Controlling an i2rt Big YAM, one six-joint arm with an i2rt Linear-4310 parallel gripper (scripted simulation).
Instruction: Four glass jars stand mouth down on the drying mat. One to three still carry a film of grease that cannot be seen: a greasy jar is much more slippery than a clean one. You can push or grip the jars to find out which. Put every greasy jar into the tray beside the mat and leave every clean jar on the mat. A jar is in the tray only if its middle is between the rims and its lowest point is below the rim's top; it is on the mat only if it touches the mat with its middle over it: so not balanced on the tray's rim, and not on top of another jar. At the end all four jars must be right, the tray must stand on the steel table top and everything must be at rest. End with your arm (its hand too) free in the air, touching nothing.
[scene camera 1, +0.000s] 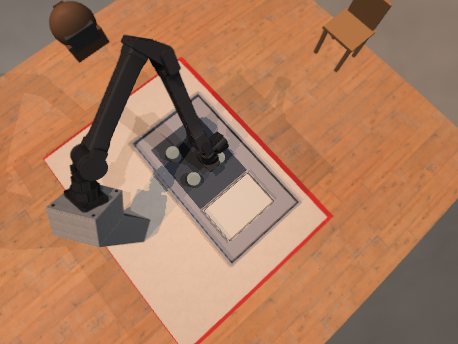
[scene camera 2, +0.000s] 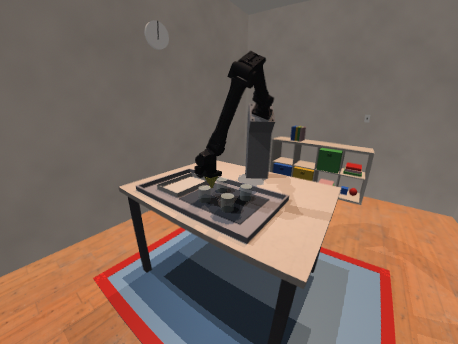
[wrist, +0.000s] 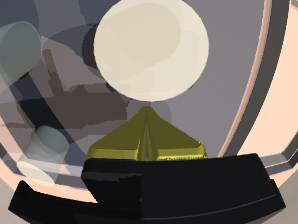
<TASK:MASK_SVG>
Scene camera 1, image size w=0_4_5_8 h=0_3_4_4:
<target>pale tray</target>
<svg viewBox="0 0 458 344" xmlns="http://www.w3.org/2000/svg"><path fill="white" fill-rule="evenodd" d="M249 171L203 210L230 242L275 202Z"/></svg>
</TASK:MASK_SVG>
